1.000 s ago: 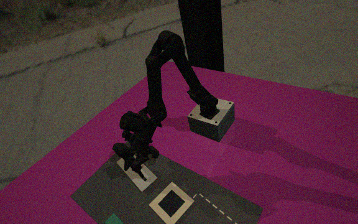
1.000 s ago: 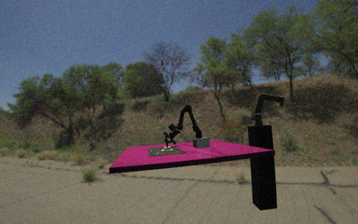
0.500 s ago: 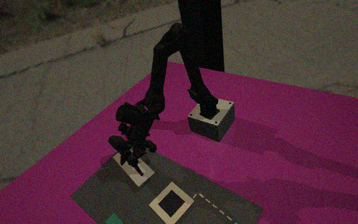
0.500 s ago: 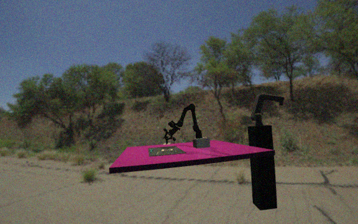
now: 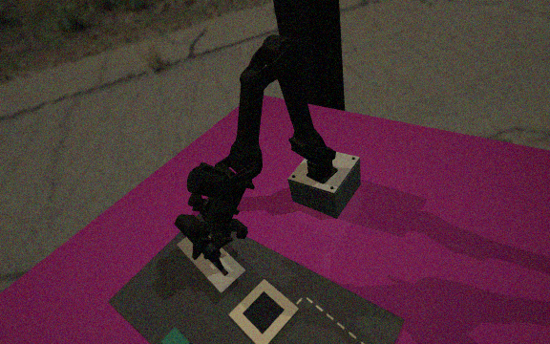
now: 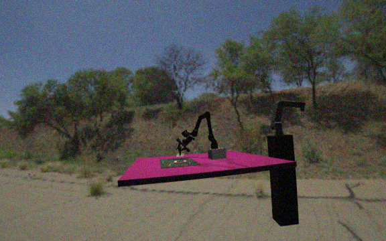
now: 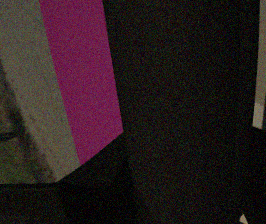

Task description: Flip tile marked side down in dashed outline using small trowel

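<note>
Now: gripper tip 120 mm to the right of the dark grey mat and 120 mm above it. Also, from my gripper tip: dark trowel: 30 mm behind, 10 mm below; then tile: 170 mm to the left, 90 mm below, 30 mm behind; then teal patch: 140 mm ahead, 120 mm to the left, 90 mm below.
</note>
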